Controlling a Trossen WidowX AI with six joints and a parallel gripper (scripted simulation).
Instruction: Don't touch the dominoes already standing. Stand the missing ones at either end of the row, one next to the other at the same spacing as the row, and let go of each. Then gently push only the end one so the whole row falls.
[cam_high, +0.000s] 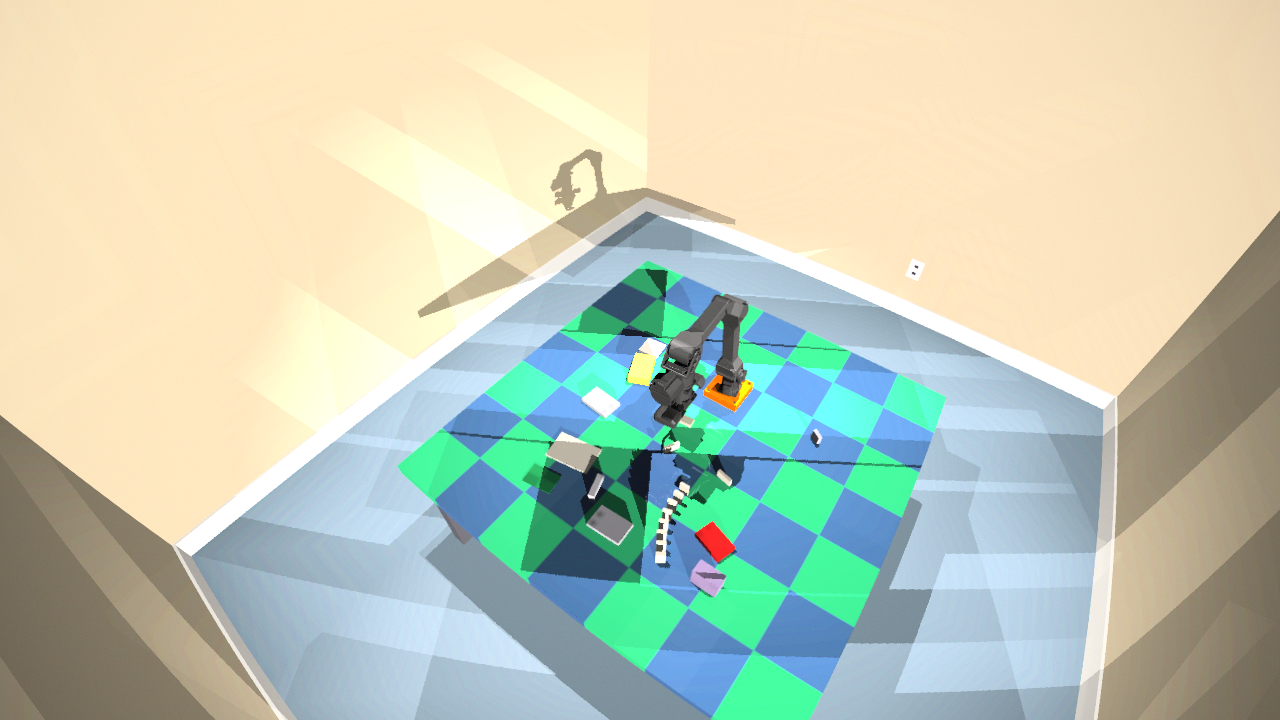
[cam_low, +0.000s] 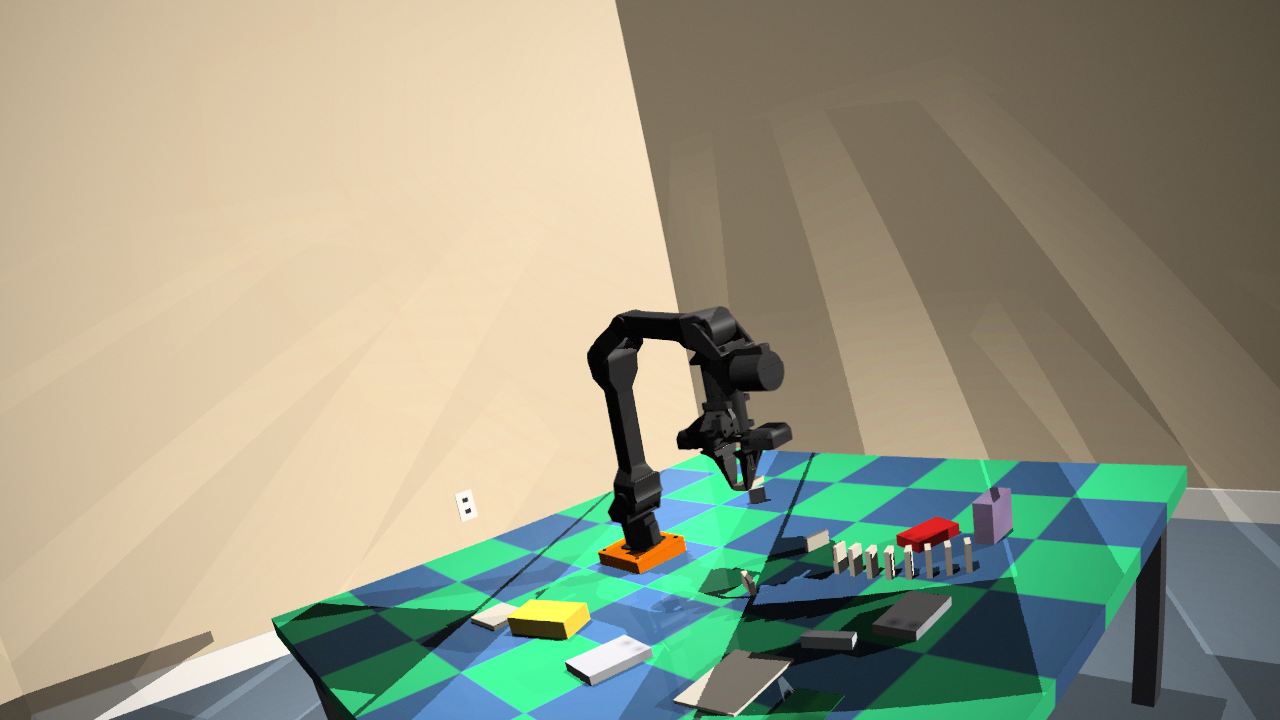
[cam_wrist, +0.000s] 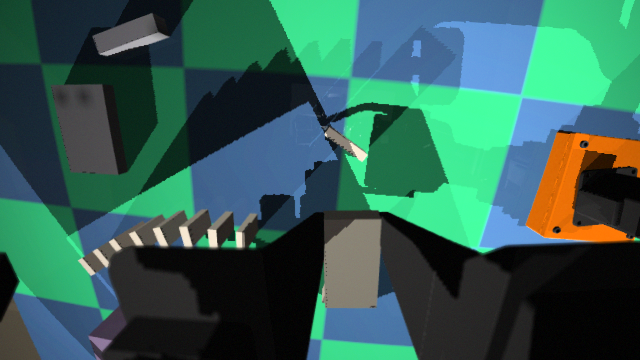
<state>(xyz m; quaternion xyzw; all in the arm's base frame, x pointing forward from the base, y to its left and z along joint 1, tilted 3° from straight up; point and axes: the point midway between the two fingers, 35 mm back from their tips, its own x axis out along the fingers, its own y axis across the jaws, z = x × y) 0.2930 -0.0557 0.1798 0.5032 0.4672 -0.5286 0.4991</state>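
My gripper tip is now 140 mm short of the cream sheet, 270 mm to the left of it and 170 mm above it. From my gripper tip the other things lie so: red block: 220 mm ahead, 210 mm to the left, 160 mm below; grey bar: 210 mm ahead, 150 mm to the right, 160 mm below; yellow block: 250 mm behind, 230 mm to the right, 160 mm below.
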